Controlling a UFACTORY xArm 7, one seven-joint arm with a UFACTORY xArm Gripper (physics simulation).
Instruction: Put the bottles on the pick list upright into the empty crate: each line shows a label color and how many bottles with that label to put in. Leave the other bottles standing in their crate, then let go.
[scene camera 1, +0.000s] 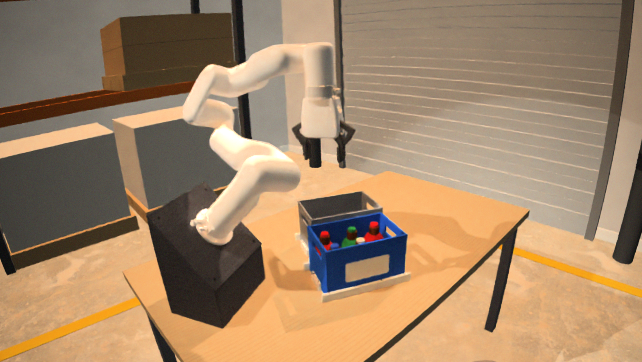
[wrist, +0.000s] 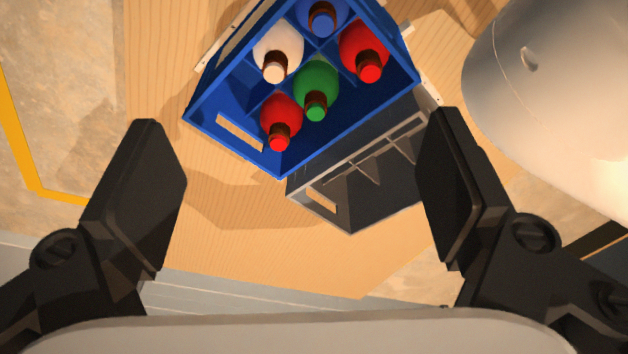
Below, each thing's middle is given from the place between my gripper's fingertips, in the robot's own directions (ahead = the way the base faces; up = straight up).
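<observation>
Green bottle (wrist: 315, 87), from my hand: 4 cm to the left, 21 cm ahead, 37 cm below.
</observation>
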